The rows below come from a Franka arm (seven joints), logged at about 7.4 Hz.
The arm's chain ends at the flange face. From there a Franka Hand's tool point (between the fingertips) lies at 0.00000 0.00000 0.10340 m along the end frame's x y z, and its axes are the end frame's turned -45 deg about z.
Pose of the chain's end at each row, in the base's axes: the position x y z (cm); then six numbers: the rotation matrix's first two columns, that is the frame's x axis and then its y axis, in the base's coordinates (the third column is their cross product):
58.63 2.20 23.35 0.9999 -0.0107 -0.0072 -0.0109 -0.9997 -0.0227
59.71 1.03 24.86 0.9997 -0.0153 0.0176 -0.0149 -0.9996 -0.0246
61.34 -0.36 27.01 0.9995 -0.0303 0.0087 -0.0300 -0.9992 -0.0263
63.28 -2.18 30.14 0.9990 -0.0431 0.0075 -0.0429 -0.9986 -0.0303
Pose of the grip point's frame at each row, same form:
58.56 2.44 13.01 0.7147 0.6993 0.0110 0.6993 -0.7145 -0.0211
59.90 1.28 14.52 0.7174 0.6960 0.0298 0.6964 -0.7176 -0.0049
61.44 -0.09 16.67 0.7280 0.6851 0.0247 0.6855 -0.7280 -0.0124
63.37 -1.87 19.81 0.7367 0.6756 0.0267 0.6761 -0.7366 -0.0161

